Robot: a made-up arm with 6 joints. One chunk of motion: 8 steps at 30 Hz.
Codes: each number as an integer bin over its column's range. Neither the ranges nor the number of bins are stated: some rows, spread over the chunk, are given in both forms.
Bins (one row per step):
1: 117 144 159 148 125 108
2: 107 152 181 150 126 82
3: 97 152 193 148 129 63
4: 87 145 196 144 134 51
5: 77 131 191 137 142 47
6: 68 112 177 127 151 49
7: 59 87 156 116 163 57
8: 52 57 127 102 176 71
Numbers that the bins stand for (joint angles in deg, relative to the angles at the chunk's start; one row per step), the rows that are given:
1: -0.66 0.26 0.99 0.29 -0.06 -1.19
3: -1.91 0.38 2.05 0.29 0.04 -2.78
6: -3.73 -0.24 1.55 -1.03 0.55 -3.27
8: -4.74 -1.11 -0.02 -2.60 1.14 -2.49
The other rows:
2: -1.29 0.38 1.68 0.41 -0.04 -2.11
4: -2.54 0.27 2.15 0.04 0.15 -3.20
5: -3.17 0.05 1.99 -0.40 0.34 -3.34
7: -4.30 -0.64 0.89 -1.72 0.84 -2.99

